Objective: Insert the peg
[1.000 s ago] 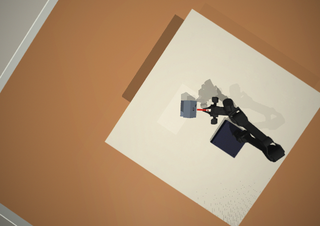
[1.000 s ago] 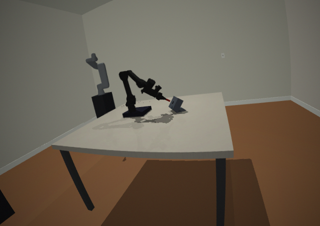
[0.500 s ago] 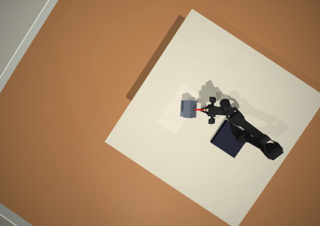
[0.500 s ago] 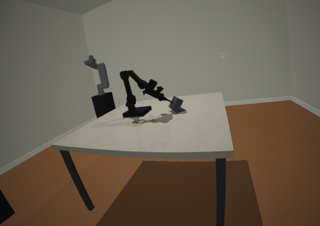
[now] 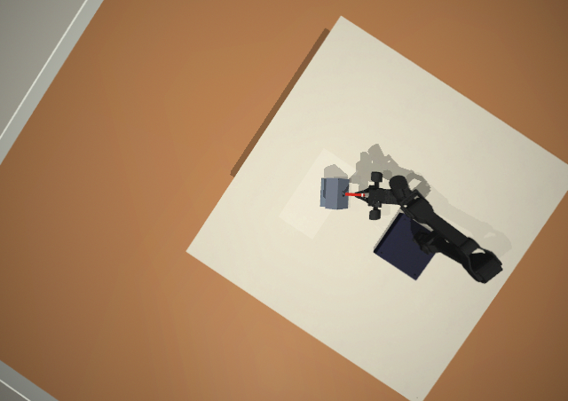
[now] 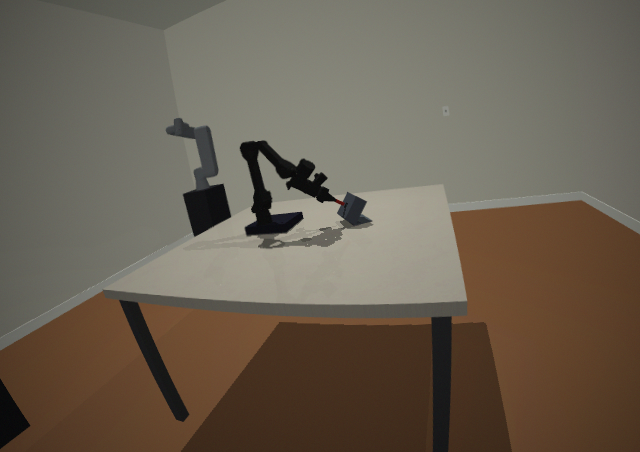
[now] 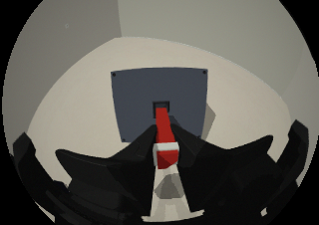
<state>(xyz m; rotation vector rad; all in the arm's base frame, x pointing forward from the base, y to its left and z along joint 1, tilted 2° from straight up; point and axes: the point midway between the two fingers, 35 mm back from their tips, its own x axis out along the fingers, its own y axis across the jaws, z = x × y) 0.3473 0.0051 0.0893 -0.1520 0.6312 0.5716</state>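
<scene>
Now: gripper tip 50 mm short of the blue-grey sloped panel, 30 mm to the right of it and 50 mm above it. Round my gripper tip: red peg (10 mm behind, 10 mm to the right, 10 mm above).
</scene>
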